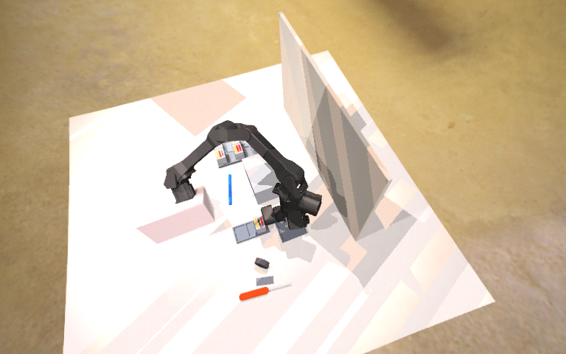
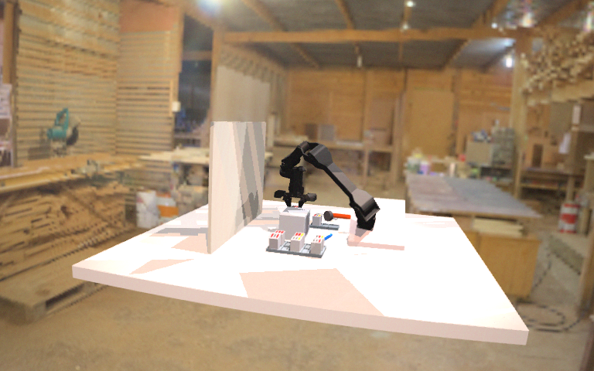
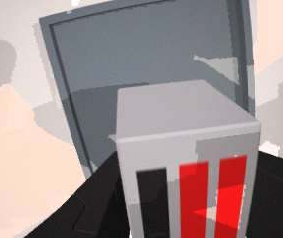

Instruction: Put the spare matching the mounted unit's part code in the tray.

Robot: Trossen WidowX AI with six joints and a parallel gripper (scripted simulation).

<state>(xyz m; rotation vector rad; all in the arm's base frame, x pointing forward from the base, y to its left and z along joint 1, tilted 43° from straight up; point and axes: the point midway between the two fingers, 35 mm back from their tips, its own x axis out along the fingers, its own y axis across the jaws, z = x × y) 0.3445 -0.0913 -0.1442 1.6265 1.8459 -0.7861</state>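
Now: gripper tip 40 mm above the dark grey tray. Round my gripper tip: black puck: 130 mm behind, 120 mm to the right, 20 mm below; white block: 200 mm to the left, 60 mm behind, 10 mm above; grey base: 150 mm behind, 40 mm below, 10 mm to the left.
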